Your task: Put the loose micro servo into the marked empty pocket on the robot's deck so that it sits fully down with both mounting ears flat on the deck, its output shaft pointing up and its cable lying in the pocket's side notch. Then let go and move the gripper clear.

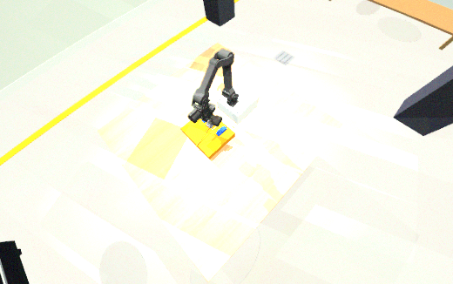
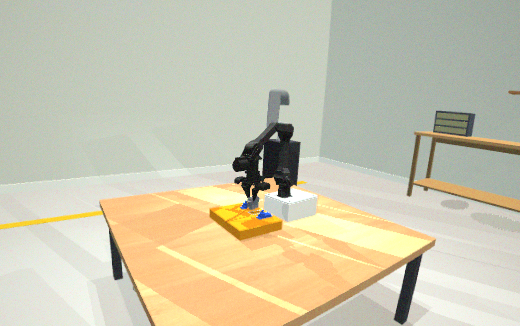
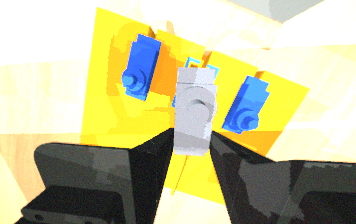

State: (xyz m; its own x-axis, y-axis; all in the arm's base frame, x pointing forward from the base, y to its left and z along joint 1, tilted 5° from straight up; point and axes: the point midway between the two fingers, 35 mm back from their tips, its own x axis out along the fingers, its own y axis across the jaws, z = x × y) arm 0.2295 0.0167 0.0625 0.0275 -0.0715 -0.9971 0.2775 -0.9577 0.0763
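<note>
Right now my gripper tip is 70 mm short of the deck and 100 mm above it.
</note>
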